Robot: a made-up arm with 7 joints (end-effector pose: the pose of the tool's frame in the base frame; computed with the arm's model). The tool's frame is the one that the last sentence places.
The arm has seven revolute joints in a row. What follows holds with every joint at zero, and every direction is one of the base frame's. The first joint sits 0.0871 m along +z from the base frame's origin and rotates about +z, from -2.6 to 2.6 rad. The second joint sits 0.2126 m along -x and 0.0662 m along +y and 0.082 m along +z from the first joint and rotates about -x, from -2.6 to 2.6 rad. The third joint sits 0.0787 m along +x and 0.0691 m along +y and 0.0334 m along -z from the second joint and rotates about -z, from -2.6 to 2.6 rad. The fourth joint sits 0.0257 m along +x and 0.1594 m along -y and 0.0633 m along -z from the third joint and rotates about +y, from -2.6 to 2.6 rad. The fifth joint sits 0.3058 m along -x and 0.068 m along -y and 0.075 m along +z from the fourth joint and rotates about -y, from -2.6 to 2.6 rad. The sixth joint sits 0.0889 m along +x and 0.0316 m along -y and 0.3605 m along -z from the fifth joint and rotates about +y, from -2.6 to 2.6 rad. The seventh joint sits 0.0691 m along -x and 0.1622 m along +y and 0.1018 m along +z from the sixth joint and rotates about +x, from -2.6 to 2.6 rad. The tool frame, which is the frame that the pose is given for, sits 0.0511 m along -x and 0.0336 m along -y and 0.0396 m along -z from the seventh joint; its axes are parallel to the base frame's.
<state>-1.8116 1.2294 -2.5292 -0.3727 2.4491 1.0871 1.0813</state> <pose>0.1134 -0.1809 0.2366 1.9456 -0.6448 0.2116</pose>
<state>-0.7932 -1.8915 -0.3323 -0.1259 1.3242 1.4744 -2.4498</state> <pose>-0.1357 0.0567 0.0932 -0.6502 -0.0559 -0.9359</pose>
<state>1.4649 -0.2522 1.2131 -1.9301 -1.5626 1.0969 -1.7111</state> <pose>0.0160 -0.1616 -0.4026 -1.5846 0.4937 1.0234</pose>
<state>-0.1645 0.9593 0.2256 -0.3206 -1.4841 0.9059 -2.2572</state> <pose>-0.5588 -0.0696 -0.0548 -1.3188 2.2108 1.3545</pose>
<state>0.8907 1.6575 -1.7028 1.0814 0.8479 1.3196 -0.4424</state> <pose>-0.0084 0.0134 0.0558 2.4157 -0.8857 -0.1703</pose>
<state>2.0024 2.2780 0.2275 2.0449 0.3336 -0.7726 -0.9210</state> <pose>-0.1489 -0.3859 0.0349 -1.8933 -1.5595 -0.4547</pose>
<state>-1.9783 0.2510 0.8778 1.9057 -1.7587 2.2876 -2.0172</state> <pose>0.1578 0.0807 0.8036 0.7754 -2.3802 1.3591</pose>
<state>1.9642 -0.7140 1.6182 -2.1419 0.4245 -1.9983 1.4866</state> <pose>0.2398 -0.1275 0.0491 0.2731 1.8234 -1.5106</pose>
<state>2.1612 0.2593 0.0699 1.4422 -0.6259 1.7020 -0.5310</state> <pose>0.1754 -0.3572 0.3494 2.0654 -1.5636 0.4751</pose>
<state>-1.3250 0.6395 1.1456 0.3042 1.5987 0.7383 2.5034</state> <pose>0.1315 0.2292 0.1900 0.2788 -1.7393 -0.4322</pose>
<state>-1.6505 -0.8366 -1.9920 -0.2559 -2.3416 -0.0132 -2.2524</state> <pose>-0.1705 -0.1360 -0.0350 -2.2638 0.7188 1.4593</pose>
